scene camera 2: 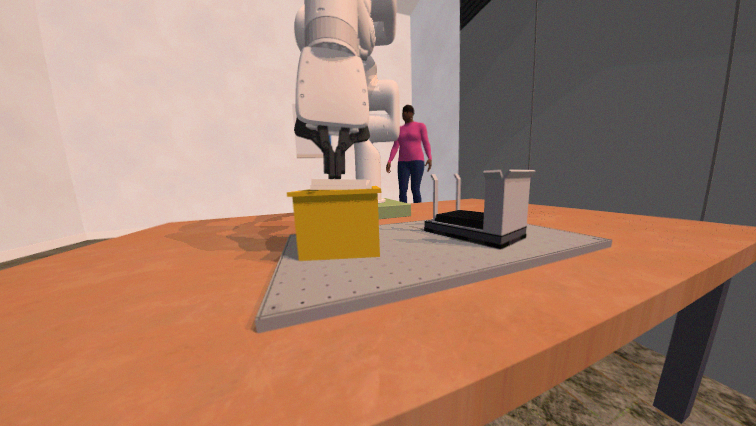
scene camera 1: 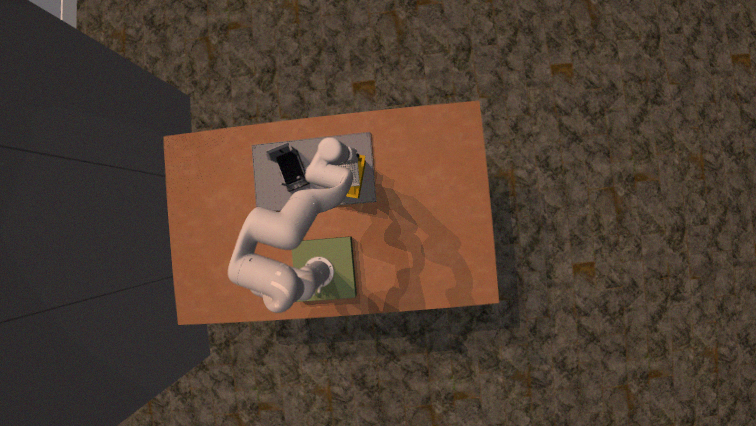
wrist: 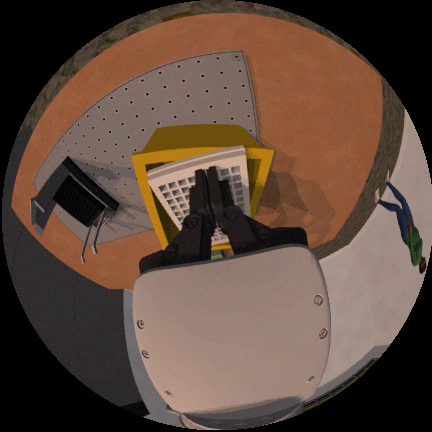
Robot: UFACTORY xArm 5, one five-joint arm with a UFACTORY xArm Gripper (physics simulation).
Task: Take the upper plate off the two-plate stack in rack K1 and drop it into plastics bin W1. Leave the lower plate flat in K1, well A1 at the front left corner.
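Where they show: gripper, fingertip midpoint: (scene camera 2: 334,179) (wrist: 208,180); arm's base, origin of the base link: (scene camera 1: 319,271).
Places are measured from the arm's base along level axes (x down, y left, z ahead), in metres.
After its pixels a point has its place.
A white well plate (scene camera 1: 353,173) {x -0.072, y -0.122, z 0.409 m} (scene camera 2: 349,184) {x -0.075, y -0.078, z 0.478 m} (wrist: 232,154) {x -0.081, y -0.119, z 0.485 m} sits tilted in the mouth of the yellow bin W1 (scene camera 1: 361,177) {x -0.067, y -0.154, z 0.396 m} (scene camera 2: 338,227) {x -0.015, y -0.097, z 0.484 m} (wrist: 197,135) {x -0.023, y -0.095, z 0.484 m}. One end shows above the bin's rim and the other end reaches down inside. My gripper (scene camera 2: 334,176) {x -0.083, y -0.099, z 0.464 m} (wrist: 208,180) {x -0.083, y -0.099, z 0.464 m} is shut with its fingertips together, holding nothing. It points down at the white plate's raised end; whether the tips touch it I cannot tell. A black plate (scene camera 1: 290,167) {x -0.006, y 0.155, z 0.425 m} (scene camera 2: 462,216) {x -0.005, y 0.133, z 0.420 m} (wrist: 80,201) {x -0.005, y 0.134, z 0.421 m} lies flat in rack K1 (scene camera 1: 278,151) {x -0.053, y 0.194, z 0.481 m} (scene camera 2: 507,206) {x -0.033, y 0.157, z 0.502 m}. Its well A1 cannot be made out.
Bin and rack stand apart on a grey perforated board (scene camera 1: 267,193) {x 0.032, y 0.261, z 0.311 m} (scene camera 2: 412,269) {x 0.032, y -0.008, z 0.542 m} (wrist: 175,85) {x 0.032, y -0.075, z 0.548 m}. The rack has a tall end wall and thin upright posts. The arm's base stands on a green block (scene camera 1: 343,259) {x 0.000, y -0.098, z 0.059 m} (scene camera 2: 396,210) {x 0.021, y 0.077, z 0.122 m}. A person (scene camera 2: 411,142) (wrist: 407,225) stands beyond the table.
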